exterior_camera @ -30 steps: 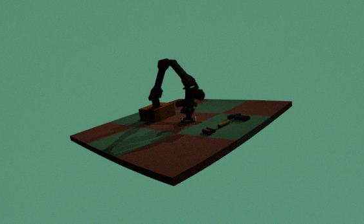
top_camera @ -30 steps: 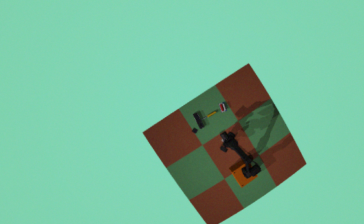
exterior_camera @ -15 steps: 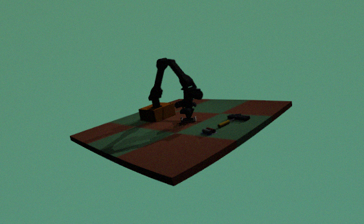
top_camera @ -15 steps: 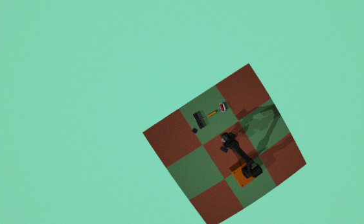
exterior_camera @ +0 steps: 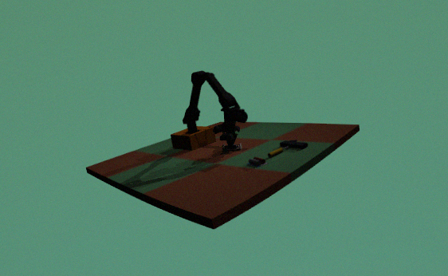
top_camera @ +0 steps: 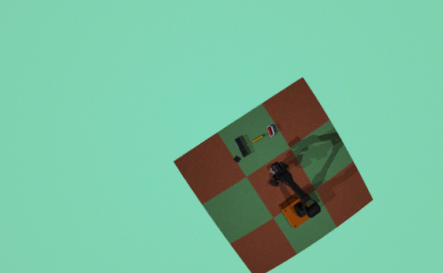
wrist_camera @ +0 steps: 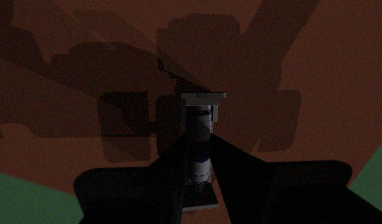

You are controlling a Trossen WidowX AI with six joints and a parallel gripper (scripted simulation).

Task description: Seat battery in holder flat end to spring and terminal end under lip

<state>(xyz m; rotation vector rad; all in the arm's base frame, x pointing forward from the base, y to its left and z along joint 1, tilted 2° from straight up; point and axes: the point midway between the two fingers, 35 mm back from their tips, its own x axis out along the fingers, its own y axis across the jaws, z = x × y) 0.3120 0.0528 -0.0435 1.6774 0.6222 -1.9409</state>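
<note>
Now: gripper tip 10 mm below the silver battery. Also, from my gripper tip: white box 330 mm ahead, 90 mm to the right; then dark bar 300 mm ahead, 180 mm to the left, 10 mm above; then black block 260 mm to the left, 230 mm ahead, 10 mm below.
</note>
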